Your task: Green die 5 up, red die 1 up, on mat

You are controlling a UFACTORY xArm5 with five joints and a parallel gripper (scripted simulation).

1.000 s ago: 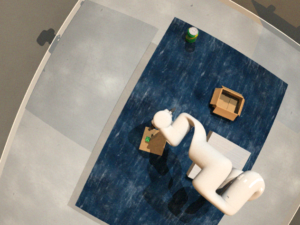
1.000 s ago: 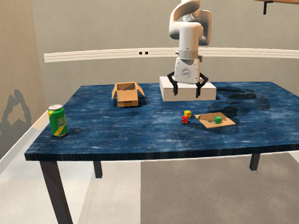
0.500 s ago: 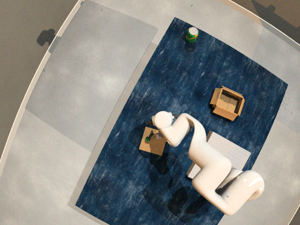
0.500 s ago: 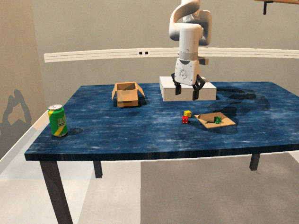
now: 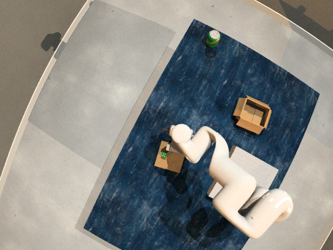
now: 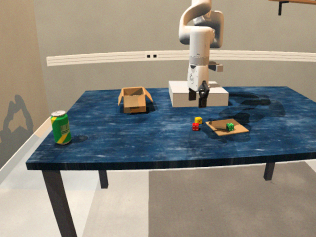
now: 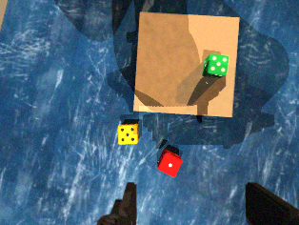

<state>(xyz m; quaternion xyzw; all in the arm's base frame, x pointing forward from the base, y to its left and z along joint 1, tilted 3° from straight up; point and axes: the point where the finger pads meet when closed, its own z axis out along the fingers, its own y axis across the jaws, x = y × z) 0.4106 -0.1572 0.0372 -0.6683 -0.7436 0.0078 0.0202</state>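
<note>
Now: hand 1 cm past the red die and 11 cm above it. From my hand the other things lie so: mat 14 cm to the left, 12 cm below; then yellow die 7 cm behind, 3 cm to the left, 11 cm below; then green die 4 cm ahead, 13 cm to the left, 11 cm below.
</note>
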